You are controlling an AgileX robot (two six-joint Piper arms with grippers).
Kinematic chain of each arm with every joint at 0, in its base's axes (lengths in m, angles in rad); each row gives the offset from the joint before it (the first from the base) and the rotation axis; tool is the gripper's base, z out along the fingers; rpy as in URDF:
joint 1: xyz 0 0 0.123 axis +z
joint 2: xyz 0 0 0 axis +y
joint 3: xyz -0.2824 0 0.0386 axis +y
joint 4: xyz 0.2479 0 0.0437 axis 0.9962 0 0.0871
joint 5: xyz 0 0 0 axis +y
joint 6: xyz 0.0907 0 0.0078 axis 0.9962 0 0.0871
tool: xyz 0 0 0 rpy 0 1.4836 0
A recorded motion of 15 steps. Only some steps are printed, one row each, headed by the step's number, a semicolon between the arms.
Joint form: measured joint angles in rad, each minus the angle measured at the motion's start. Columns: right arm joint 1, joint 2, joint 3, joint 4, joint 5, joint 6; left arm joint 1, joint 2, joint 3, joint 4, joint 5, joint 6.
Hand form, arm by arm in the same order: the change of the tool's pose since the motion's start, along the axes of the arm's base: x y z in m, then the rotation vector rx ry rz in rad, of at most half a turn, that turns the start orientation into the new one. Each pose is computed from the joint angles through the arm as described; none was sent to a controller.
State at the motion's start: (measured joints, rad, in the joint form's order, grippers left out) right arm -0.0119 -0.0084 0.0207 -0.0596 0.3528 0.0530; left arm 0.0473 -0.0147 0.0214 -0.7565 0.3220 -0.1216
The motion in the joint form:
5: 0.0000 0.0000 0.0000 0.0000 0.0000 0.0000; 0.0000 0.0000 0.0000 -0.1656 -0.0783 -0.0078
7: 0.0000 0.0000 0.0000 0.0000 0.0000 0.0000; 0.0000 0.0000 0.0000 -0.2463 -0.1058 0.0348
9: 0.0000 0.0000 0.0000 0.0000 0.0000 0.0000; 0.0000 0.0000 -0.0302 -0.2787 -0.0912 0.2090
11: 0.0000 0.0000 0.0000 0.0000 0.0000 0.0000; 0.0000 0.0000 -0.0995 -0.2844 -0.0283 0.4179
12: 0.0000 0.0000 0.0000 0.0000 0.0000 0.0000; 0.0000 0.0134 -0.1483 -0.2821 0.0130 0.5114
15: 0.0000 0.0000 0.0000 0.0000 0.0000 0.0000; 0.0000 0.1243 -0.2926 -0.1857 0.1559 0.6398
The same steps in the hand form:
5: 0.0000 0.0000 0.0000 0.0000 0.0000 0.0000; 0.0013 0.0023 0.0078 -0.1747 -0.0591 0.0457
7: 0.0000 0.0000 0.0000 0.0000 0.0000 0.0000; 0.0016 0.0034 0.0106 -0.2141 -0.0849 0.0584
9: 0.0000 0.0000 0.0000 0.0000 0.0000 0.0000; 0.0000 0.0018 0.0207 -0.0740 -0.1350 0.0277
11: 0.0000 0.0000 0.0000 0.0000 0.0000 0.0000; -0.0049 -0.0032 0.0409 0.1309 -0.2092 -0.0414
12: 0.0000 0.0000 0.0000 0.0000 0.0000 0.0000; -0.0076 -0.0064 0.0543 0.2291 -0.2438 -0.0810
15: 0.0000 0.0000 0.0000 0.0000 0.0000 0.0000; -0.0068 -0.0144 0.0858 0.4577 -0.2307 -0.2059

